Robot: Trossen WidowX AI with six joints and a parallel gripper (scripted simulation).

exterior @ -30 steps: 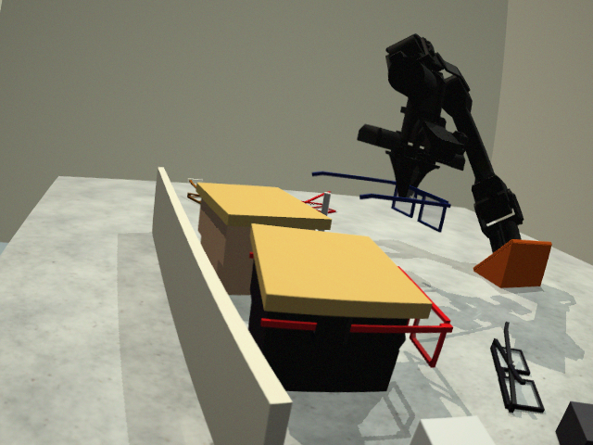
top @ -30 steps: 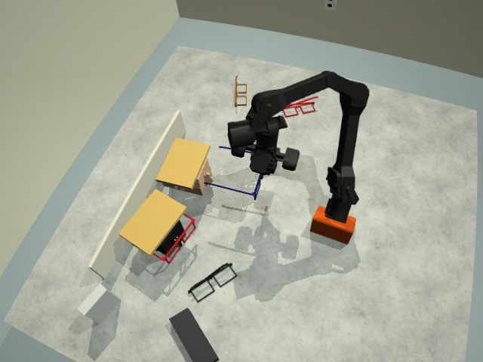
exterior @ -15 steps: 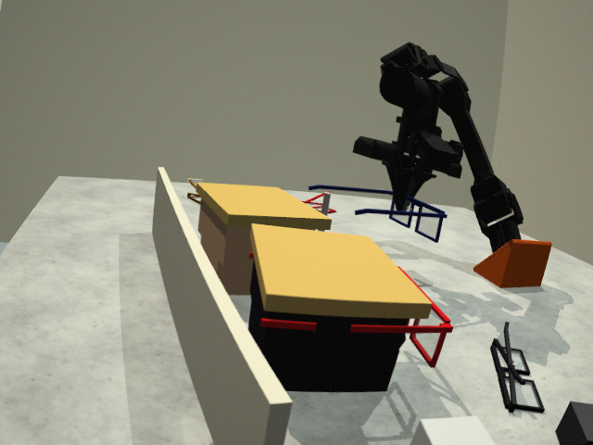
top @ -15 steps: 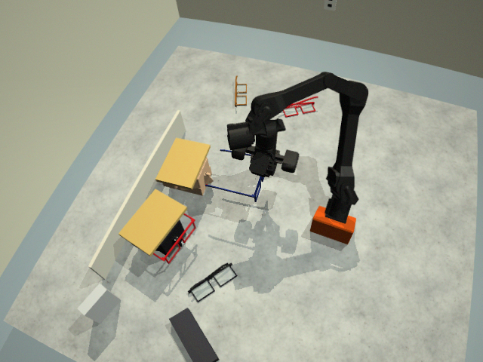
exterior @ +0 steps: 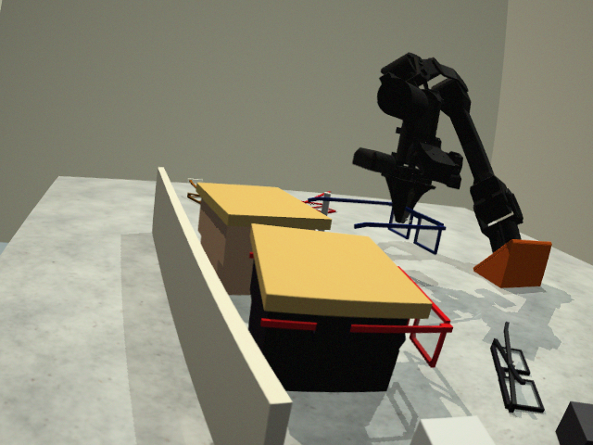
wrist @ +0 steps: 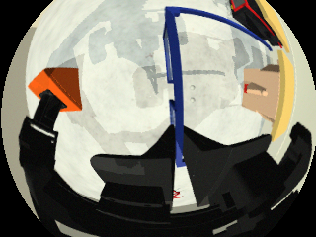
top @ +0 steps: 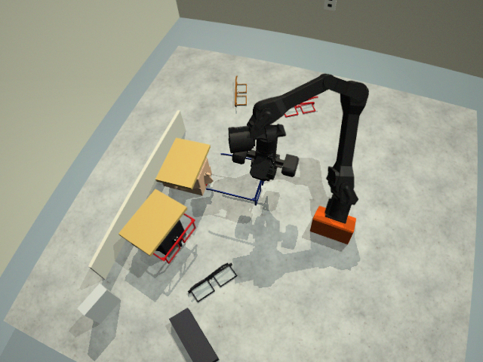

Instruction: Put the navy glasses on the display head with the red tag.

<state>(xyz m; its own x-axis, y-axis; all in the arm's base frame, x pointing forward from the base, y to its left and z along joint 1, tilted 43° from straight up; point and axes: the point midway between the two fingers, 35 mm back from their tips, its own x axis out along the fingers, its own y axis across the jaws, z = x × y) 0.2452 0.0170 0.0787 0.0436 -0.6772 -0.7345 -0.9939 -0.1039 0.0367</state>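
My gripper tip is now 220 mm short of the tan head, 60 mm to the right of it and 20 mm above it. Also, from my gripper tip: black head: 210 mm ahead, 280 mm to the left, 20 mm below; then cream board: 350 mm ahead, 170 mm to the left, 20 mm below; then grey post: 70 mm ahead, 150 mm to the right, 50 mm below.
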